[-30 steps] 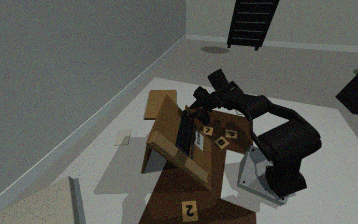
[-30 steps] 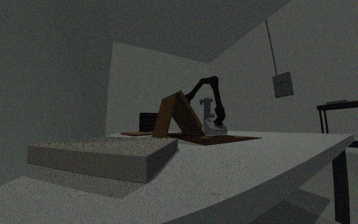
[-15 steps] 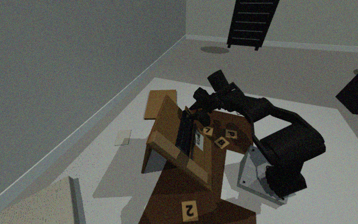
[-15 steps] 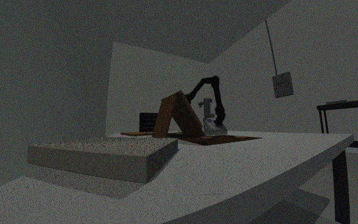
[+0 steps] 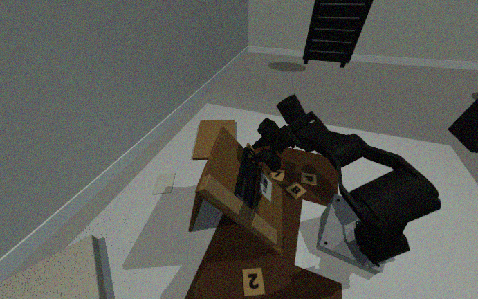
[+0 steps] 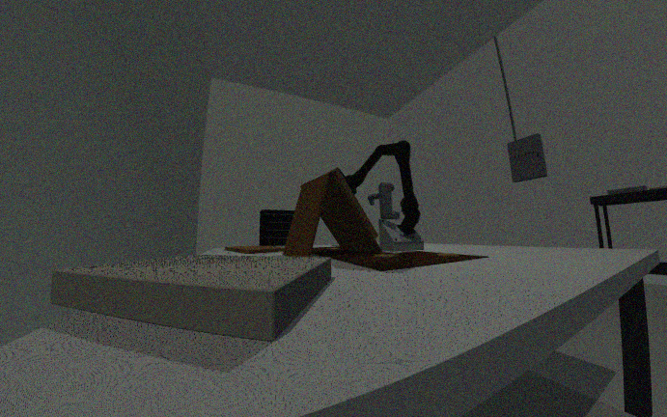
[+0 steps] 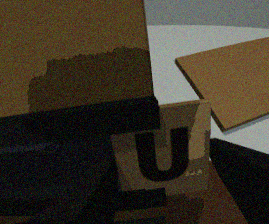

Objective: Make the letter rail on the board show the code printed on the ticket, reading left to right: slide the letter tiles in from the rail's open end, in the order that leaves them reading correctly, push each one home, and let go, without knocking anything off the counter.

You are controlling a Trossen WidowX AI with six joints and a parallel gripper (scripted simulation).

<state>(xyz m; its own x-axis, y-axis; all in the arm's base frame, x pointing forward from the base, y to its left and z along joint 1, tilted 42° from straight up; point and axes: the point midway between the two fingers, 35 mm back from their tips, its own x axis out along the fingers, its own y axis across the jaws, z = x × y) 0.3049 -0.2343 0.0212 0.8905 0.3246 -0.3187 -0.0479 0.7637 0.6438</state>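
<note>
Right now my gripper tip is 8 cm above the white ticket, 6 cm to the right of it and 6 cm past it. Round my gripper tip: brown mat (18 cm below, 16 cm behind, 14 cm to the left); then flat tan panel (25 cm to the right, 22 cm ahead, 17 cm below).
</note>
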